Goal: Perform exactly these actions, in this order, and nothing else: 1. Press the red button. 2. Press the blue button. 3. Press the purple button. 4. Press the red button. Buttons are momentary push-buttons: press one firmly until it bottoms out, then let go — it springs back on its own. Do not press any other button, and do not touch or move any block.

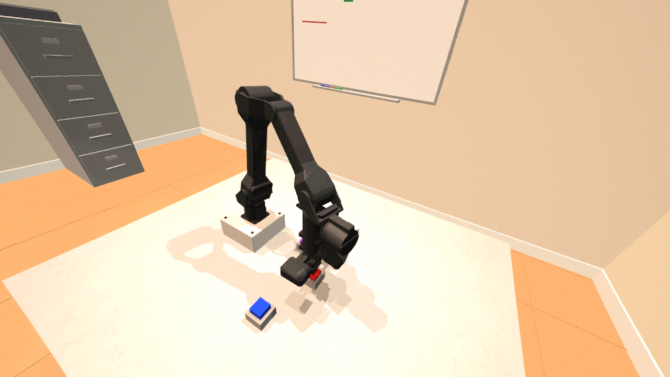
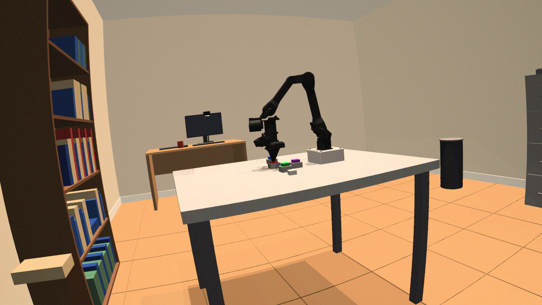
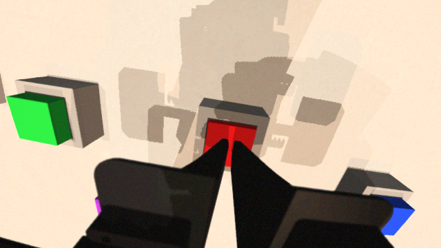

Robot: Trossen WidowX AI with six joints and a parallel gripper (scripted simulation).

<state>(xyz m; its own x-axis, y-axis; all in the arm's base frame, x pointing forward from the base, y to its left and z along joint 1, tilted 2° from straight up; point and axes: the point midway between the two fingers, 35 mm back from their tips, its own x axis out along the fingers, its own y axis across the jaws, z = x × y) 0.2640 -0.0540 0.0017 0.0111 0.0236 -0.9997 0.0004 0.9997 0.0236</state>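
My gripper tip is now 1 cm above the red button. Also, from my gripper tip: blue button (14 cm to the right, 4 cm behind); green button (14 cm to the left); purple button (8 cm to the left, 8 cm behind).
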